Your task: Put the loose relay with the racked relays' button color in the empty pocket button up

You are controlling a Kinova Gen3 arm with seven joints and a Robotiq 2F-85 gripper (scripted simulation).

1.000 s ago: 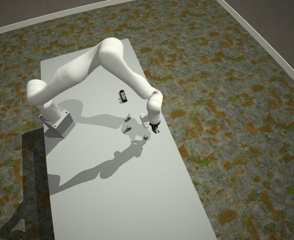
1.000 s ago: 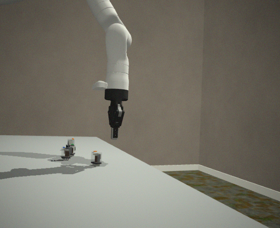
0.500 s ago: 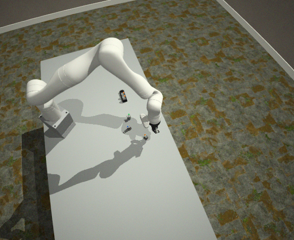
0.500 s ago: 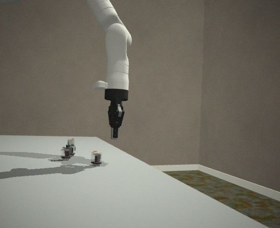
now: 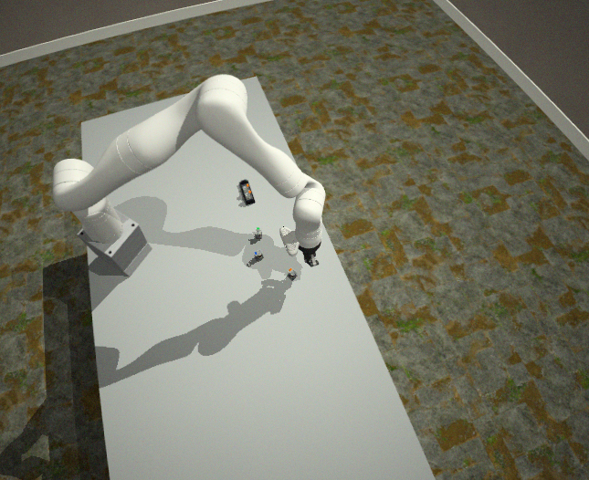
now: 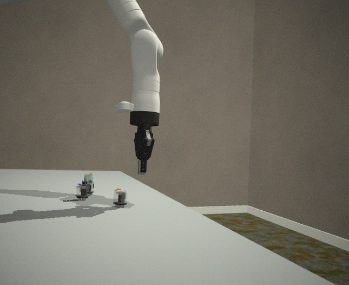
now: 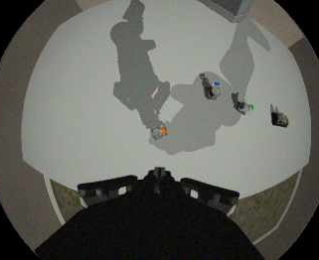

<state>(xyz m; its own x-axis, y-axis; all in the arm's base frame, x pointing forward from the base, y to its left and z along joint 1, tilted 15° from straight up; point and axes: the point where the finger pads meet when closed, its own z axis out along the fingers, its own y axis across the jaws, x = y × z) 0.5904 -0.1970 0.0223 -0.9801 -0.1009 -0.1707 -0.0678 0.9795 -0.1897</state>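
Right now my hand is 150 mm past the blue-button relay, 90 mm to the right of it and 80 mm above it. Round my hand: green-button relay 130 mm behind, 170 mm to the left, 80 mm below.
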